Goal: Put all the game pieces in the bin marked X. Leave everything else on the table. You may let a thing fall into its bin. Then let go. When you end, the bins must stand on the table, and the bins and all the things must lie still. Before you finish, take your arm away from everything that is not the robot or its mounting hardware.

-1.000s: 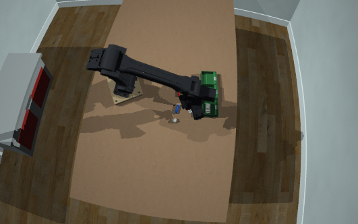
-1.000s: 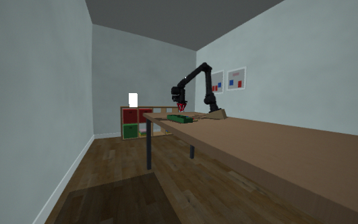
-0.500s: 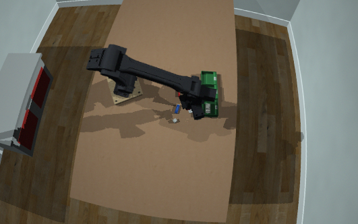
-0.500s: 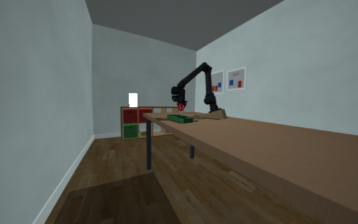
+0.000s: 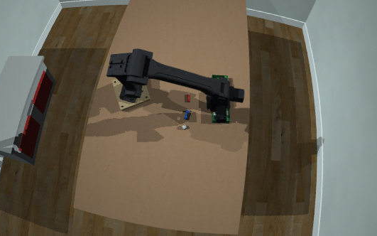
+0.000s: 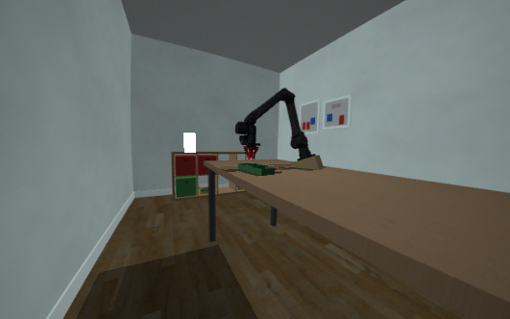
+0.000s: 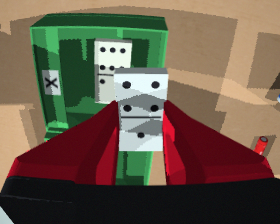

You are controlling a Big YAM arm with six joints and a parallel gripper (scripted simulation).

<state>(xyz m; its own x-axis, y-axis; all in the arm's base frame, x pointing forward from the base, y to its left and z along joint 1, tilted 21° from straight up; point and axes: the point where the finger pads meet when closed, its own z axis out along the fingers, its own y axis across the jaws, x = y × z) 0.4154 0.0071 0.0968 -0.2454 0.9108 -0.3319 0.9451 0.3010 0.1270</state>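
The white die is 130 mm behind my hand, 90 mm to the right of it and 60 mm below it. The rest, counted from my hand: green bin: 10 mm ahead, 90 mm to the left, 50 mm below; then white domino-like piece: right at my hand; then blue cylinder: 130 mm behind, 30 mm to the right, 60 mm below.
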